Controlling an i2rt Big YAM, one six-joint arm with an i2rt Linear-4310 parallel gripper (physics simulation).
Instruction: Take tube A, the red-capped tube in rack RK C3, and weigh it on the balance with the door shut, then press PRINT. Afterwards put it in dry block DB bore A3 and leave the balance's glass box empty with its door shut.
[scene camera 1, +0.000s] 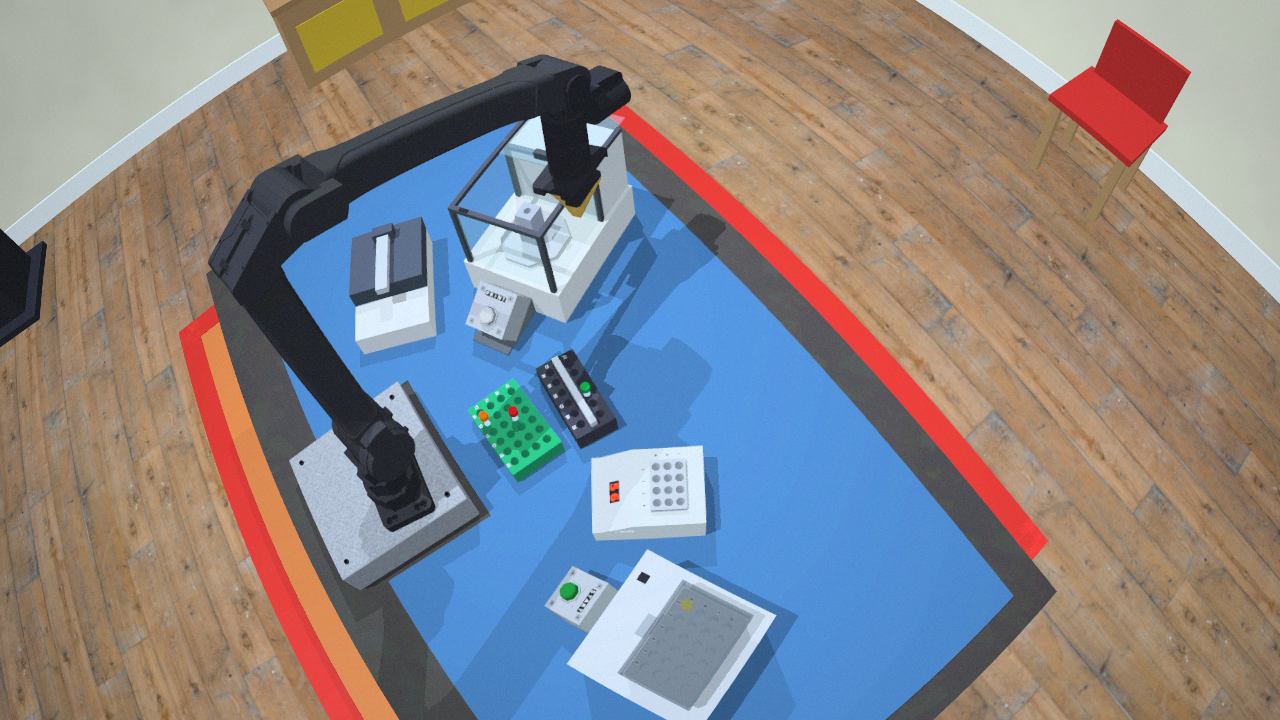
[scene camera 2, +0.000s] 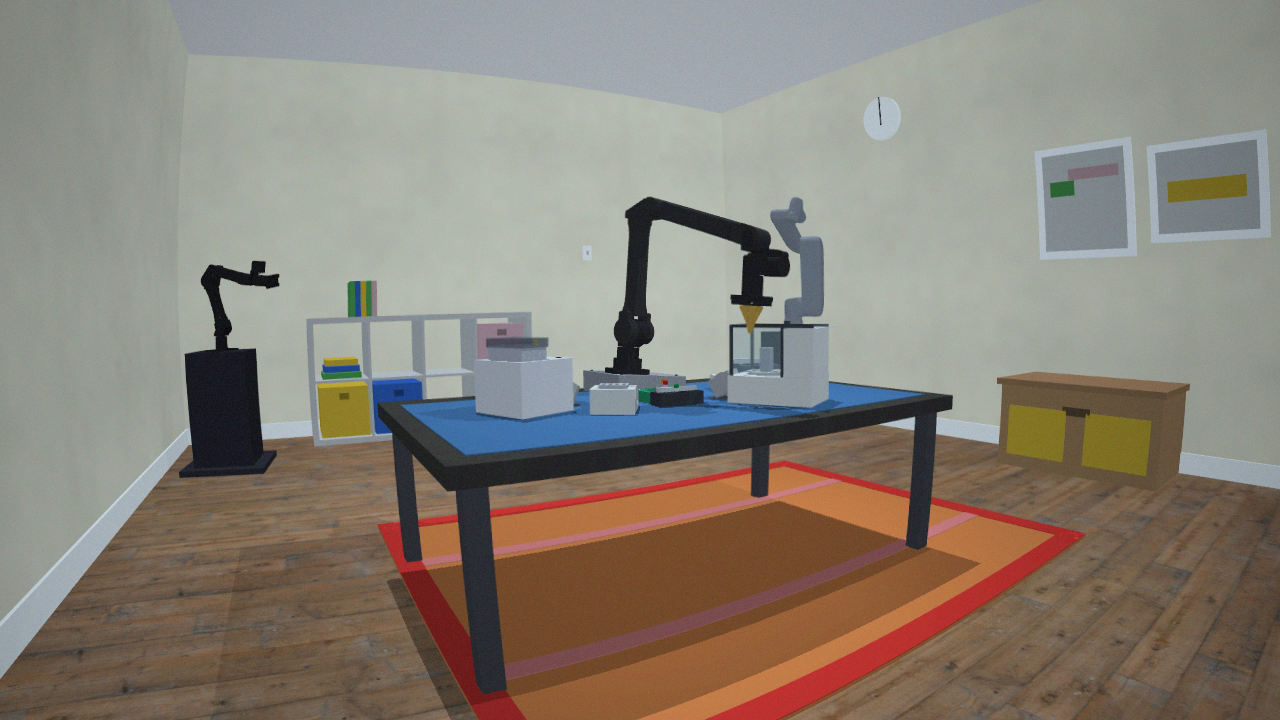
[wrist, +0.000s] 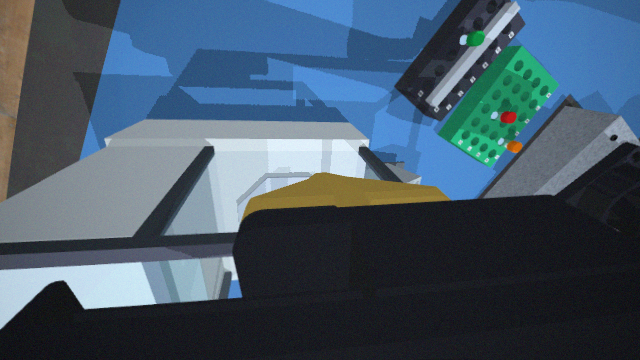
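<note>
Tube A, with a red cap (scene camera 1: 513, 412) (wrist: 508, 117), stands upright in the green rack (scene camera 1: 535, 445) (wrist: 530, 73) in the middle of the blue table. The balance (scene camera 1: 573, 279) (scene camera 2: 803, 357) (wrist: 232, 129) is a white unit with a dark-framed glass box at the far end of the table. My gripper (scene camera 1: 580, 202) (scene camera 2: 750, 315) (wrist: 320, 184) is shut and empty. Its yellow fingers point down at the top right of the glass box, close to its frame. The dry block (scene camera 1: 626, 520) (scene camera 2: 613, 399) is a white box with a grid of bores, nearer than the racks.
An orange-capped tube (scene camera 1: 483, 416) (wrist: 514, 146) shares the green rack. A black rack (scene camera 1: 597, 427) (wrist: 425, 80) beside it holds a green-capped tube (scene camera 1: 585, 387) (wrist: 475, 38). A dark-lidded white device (scene camera 1: 393, 317), a knob box (scene camera 1: 496, 313), a green-button box (scene camera 1: 577, 597) and a flat white device (scene camera 1: 617, 657) also stand on the table.
</note>
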